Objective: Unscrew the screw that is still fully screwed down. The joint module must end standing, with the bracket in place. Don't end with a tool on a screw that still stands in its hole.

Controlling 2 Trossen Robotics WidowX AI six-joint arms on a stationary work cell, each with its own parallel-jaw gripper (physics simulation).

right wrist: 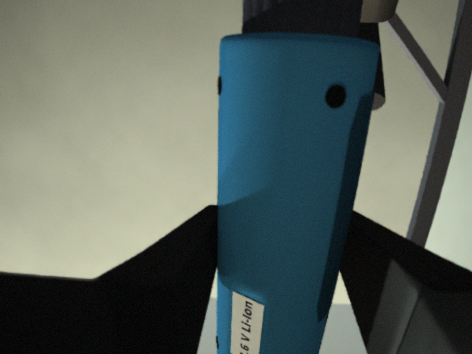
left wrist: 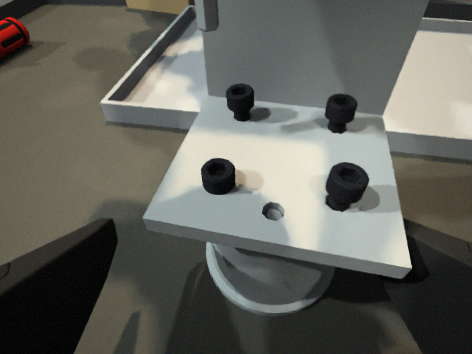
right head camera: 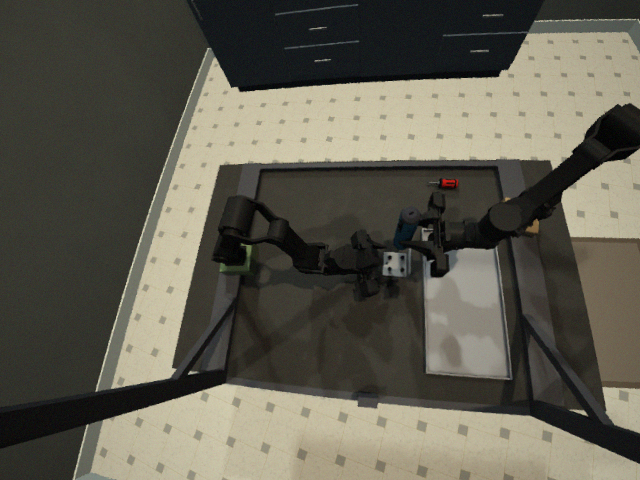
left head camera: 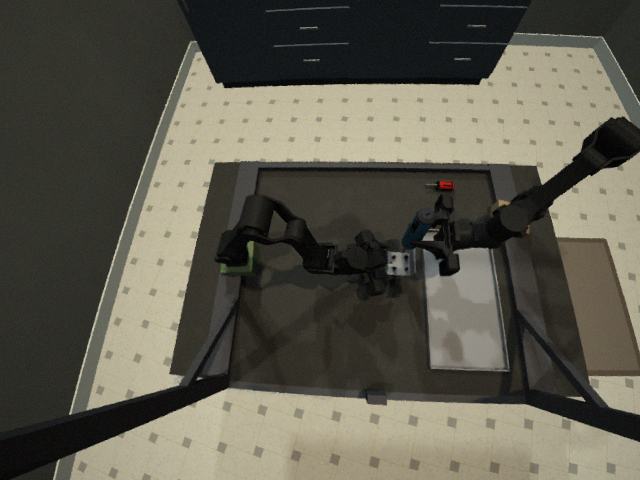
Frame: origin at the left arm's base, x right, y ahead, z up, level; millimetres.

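Where they show: left gripper, fingertip midpoint: (left wrist: 238, 224) (right head camera: 389, 261) (left head camera: 392, 261); right gripper, fingertip midpoint: (right wrist: 276, 217) (right head camera: 398, 233) (left head camera: 409, 233); left arm's base, link origin: (right head camera: 235, 255) (left head camera: 237, 256).
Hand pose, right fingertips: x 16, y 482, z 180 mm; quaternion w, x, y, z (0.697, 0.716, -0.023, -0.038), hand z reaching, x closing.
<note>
Each offset is from my right fingertips to the top centre of the thing. "spot": to the spot under its first point.
The bracket (left head camera: 401, 263) (right head camera: 395, 262) (left wrist: 290, 165) sits on the upright joint module {dx +26, dy +11, dz -177 mm} (left wrist: 270, 306), its wall away from the left wrist camera. In that view the front left screw {dx +6, dy -4, dz -169 mm} (left wrist: 218, 176) sits with its head down on the plate. The front right screw {dx +42, dy -8, dz -164 mm} (left wrist: 347, 182), back left screw {dx +10, dy +31, dz -164 mm} (left wrist: 240, 98) and back right screw {dx +45, dy +27, dz -164 mm} (left wrist: 341, 109) stand raised, necks showing. A small hole {spot: dx +23, dy -12, dz -177 mm} (left wrist: 273, 211) is empty. My left gripper (left wrist: 238, 224) is open, fingers either side of the module. My right gripper (right wrist: 276, 217) is shut on the blue electric screwdriver {dx +2, dy +13, dz +103 mm} (left head camera: 416, 228) (right head camera: 405, 232) (right wrist: 290, 150); its bit {spot: dx +3, dy +12, dz -133 mm} (left wrist: 207, 15) hangs clear above the plate.
A white tray {dx +117, dy +203, dz -225 mm} (left head camera: 465, 330) (right head camera: 465, 335) lies right of the bracket. A red screwdriver {dx -262, dy +197, dz -212 mm} (left head camera: 445, 185) (right head camera: 448, 183) (left wrist: 12, 35) lies on the table behind my right gripper. A green block {dx -16, dy -482, dz -180 mm} (left head camera: 251, 263) (right head camera: 251, 264) is under the left arm's base.
</note>
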